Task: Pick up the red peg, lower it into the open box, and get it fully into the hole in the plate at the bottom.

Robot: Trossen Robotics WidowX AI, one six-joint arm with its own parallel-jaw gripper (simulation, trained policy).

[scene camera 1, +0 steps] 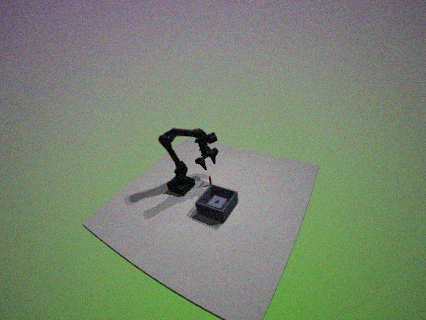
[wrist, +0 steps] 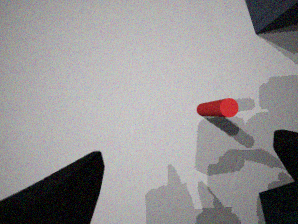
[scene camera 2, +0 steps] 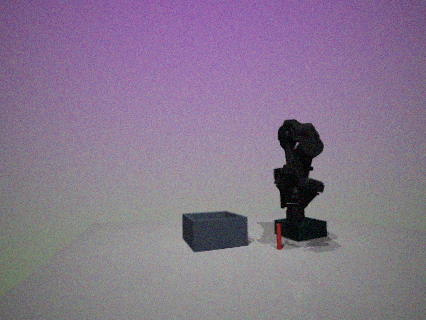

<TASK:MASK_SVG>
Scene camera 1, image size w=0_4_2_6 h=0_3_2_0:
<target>dark blue box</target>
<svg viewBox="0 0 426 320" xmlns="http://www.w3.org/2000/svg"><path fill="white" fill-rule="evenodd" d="M211 184L200 198L195 201L197 214L225 223L239 203L238 192ZM207 203L214 196L227 199L228 201L223 210L208 206Z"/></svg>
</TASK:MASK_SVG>
